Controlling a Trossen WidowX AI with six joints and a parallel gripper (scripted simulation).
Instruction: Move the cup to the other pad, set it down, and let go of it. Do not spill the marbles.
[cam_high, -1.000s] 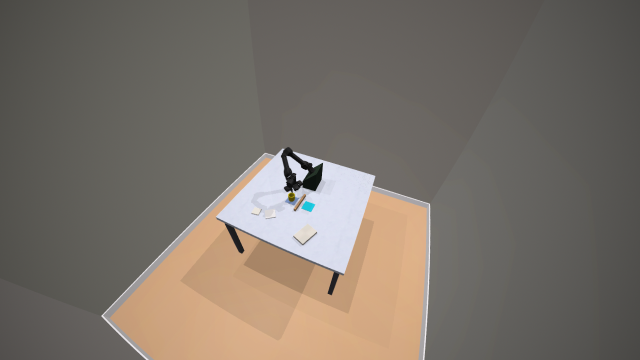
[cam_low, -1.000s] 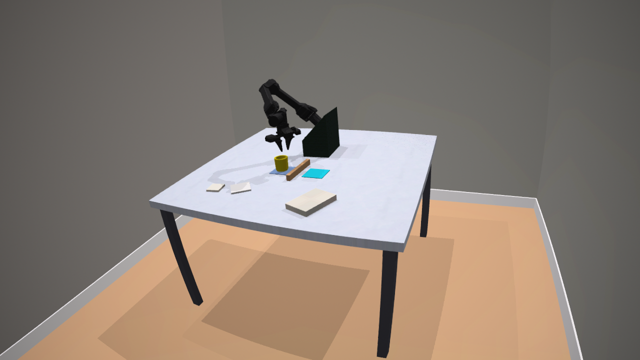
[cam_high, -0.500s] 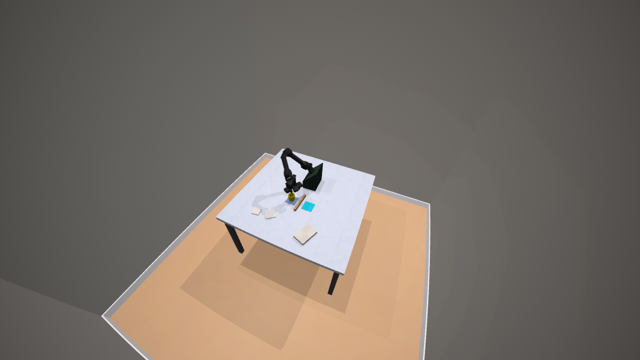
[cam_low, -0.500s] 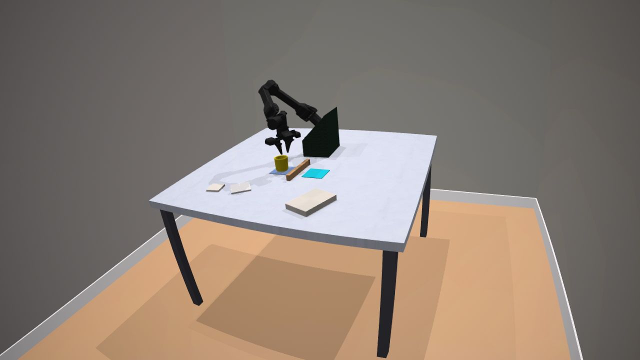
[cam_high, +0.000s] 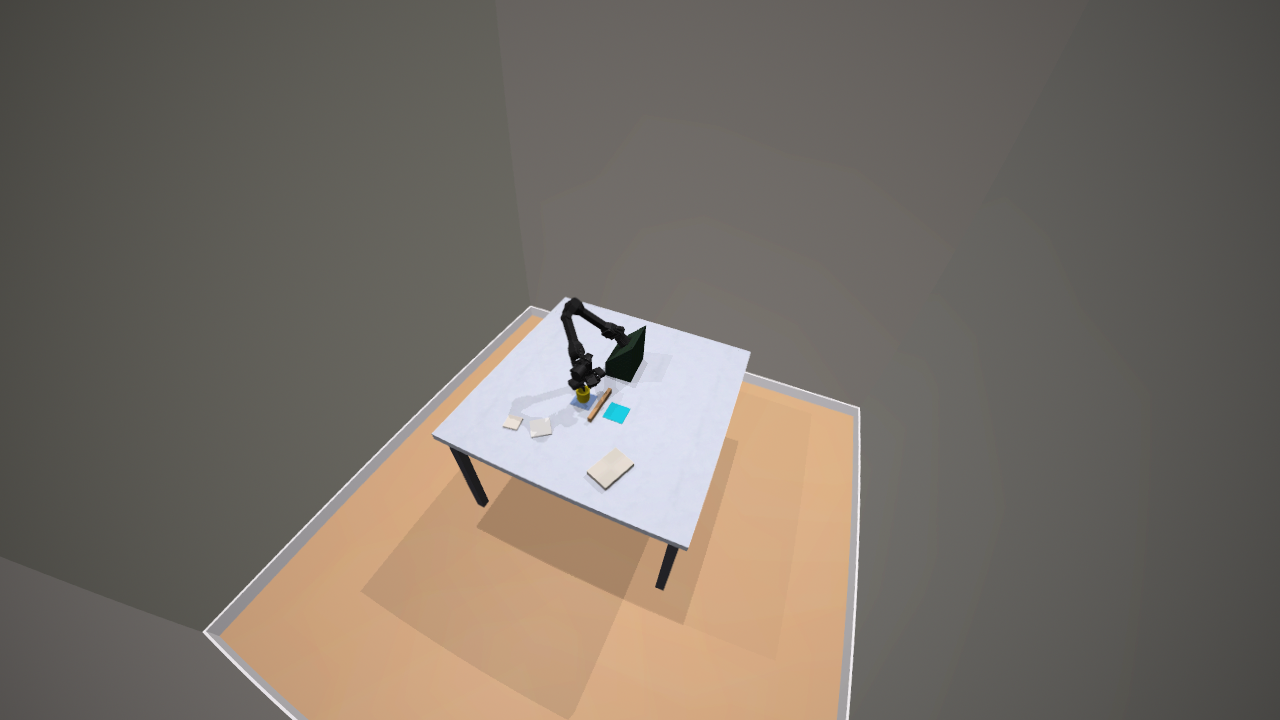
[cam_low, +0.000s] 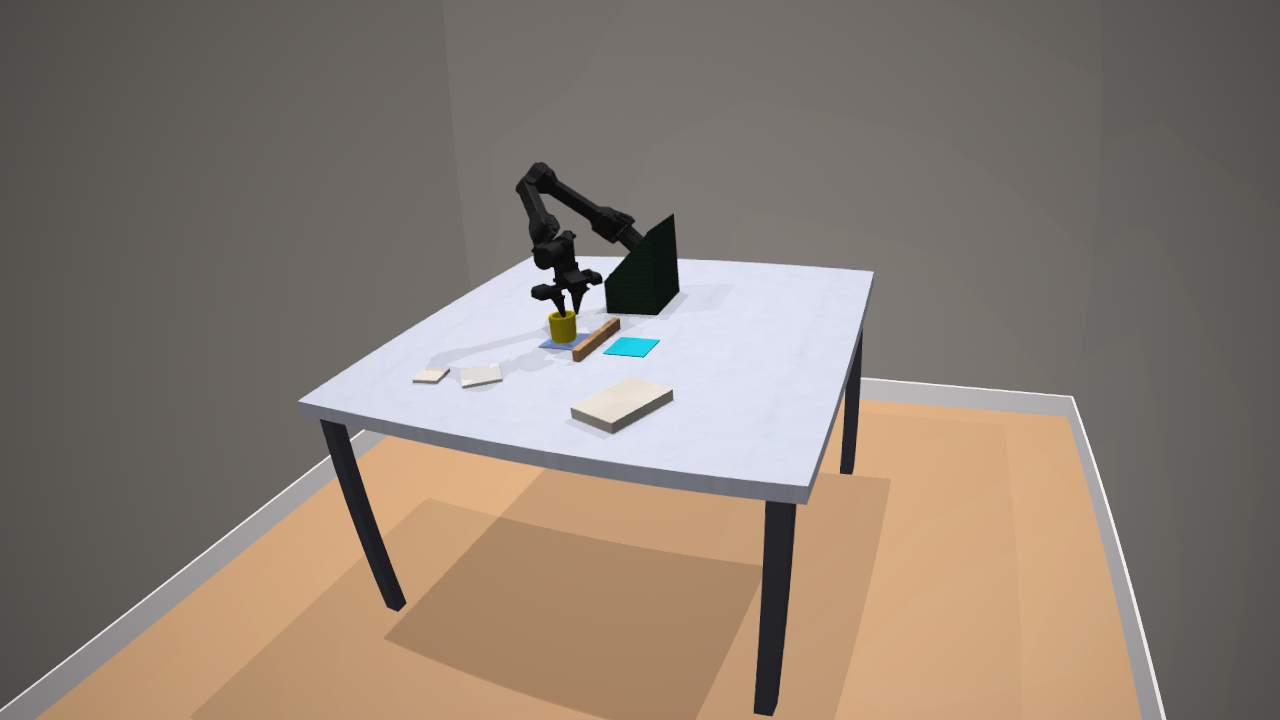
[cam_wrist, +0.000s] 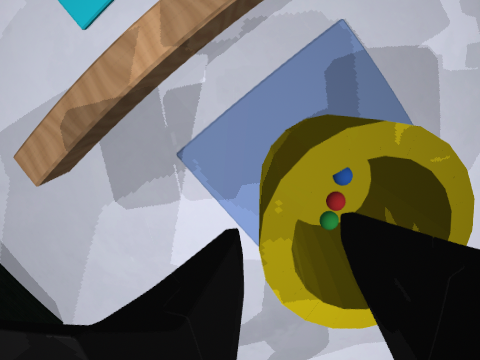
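The yellow cup lies 2 cm to the right of my gripper tip, 2 cm below it and 2 cm ahead of it. From my gripper tip the other things lie so: wooden bar 8 cm to the left, 5 cm below, 4 cm ahead; then red marble 4 cm below, 2 cm to the right, 2 cm ahead; then blue marble 4 cm below, 3 cm ahead, 2 cm to the right.
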